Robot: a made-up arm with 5 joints. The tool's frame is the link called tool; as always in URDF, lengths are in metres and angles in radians.
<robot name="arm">
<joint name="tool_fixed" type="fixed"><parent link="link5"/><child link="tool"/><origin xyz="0.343 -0.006 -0.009" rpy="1.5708 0 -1.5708"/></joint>
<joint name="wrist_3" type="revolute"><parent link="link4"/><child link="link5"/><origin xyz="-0.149 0.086 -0.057" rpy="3.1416 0 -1.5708"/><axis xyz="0 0 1"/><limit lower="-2.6" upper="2.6" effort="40" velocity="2.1"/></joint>
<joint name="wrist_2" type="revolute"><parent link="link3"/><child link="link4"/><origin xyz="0.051 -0.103 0.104" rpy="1.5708 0 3.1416"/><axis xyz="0 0 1"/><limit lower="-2.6" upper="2.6" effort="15" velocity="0.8"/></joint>
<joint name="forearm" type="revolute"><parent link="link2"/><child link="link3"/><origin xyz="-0.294 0.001 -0.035" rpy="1.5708 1.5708 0"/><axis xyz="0 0 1"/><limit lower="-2.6" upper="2.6" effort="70" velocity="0.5"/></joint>
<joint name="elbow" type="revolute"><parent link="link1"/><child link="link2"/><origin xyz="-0.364 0.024 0.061" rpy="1.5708 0 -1.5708"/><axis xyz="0 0 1"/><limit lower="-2.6" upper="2.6" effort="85" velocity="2.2"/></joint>
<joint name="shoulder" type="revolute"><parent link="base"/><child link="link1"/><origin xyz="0 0 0.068" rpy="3.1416 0 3.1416"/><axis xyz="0 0 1"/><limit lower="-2.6" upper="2.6" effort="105" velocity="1.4"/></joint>
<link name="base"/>
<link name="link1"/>
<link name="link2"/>
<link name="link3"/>
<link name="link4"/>
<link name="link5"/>
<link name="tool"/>
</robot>
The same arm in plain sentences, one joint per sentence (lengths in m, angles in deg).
The arm has five revolute joints in a row. What follows holds with every joint at zero, and every direction is one of the base frame's.
Joint 1 sits 0.0680 m along +z from the base frame's origin and rotates about -z, from -148.97 to 148.97 deg.
Joint 2 sits 0.3640 m along +x and 0.0240 m along +y and 0.0610 m along -z from joint 1 and rotates about +x, from -148.97 to 148.97 deg.
Joint 3 sits 0.0350 m along -x and 0.2940 m along +y and 0.0010 m along -z from joint 2 and rotates about +z, from -148.97 to 148.97 deg.
Joint 4 sits 0.0510 m along -x and 0.1030 m along +y and 0.1040 m along +z from joint 3 and rotates about -y, from -148.97 to 148.97 deg.
Joint 5 sits 0.1490 m along -x and 0.0570 m along +y and 0.0860 m along +z from joint 4 and rotates about +y, from -148.97 to 148.97 deg.
The tool frame, which is the frame that the pose is given for, sits 0.0060 m along +x and 0.0090 m along -y and 0.3430 m along -z from joint 5; its axes are the base frame's turned by roll 0.00, pitch 0.00 and yaw 0.00 deg (as in URDF: about the fixed x, then y, then z).

